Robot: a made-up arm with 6 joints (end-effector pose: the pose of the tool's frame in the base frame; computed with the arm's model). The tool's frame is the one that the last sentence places. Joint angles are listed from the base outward.
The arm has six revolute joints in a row. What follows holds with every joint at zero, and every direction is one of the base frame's.
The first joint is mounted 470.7 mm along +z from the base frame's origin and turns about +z.
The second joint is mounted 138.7 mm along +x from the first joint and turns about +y.
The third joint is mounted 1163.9 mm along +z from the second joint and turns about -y.
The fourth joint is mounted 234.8 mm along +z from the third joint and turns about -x.
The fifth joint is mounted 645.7 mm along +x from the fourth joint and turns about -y.
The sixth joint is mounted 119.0 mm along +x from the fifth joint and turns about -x.
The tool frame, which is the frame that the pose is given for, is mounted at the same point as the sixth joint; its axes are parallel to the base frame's.
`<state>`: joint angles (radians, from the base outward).
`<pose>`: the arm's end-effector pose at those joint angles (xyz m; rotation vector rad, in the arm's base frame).
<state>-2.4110 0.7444 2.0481 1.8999 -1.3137 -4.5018</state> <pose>-0.7008 -0.4817 2.0505 -0.9246 -1.9471 0.9272</pose>
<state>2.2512 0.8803 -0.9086 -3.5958 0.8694 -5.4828</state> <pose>-0.6784 0.7749 0.4735 -0.2663 0.8293 -1.0321</pose>
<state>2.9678 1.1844 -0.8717 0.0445 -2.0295 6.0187</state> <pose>-1.0369 0.1869 0.3250 -2.6549 -0.0152 -1.3661</pose>
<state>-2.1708 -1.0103 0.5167 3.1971 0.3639 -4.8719</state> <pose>0.5663 0.8319 1.8540 -0.0884 -1.6753 -0.6954</pose>
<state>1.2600 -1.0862 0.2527 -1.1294 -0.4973 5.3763</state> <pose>-0.3313 -0.8637 1.7915 1.6904 0.7870 2.1939</pose>
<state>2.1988 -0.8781 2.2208 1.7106 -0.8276 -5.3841</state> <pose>0.9474 -1.1572 0.9982 0.5490 0.0383 -0.1398</pose>
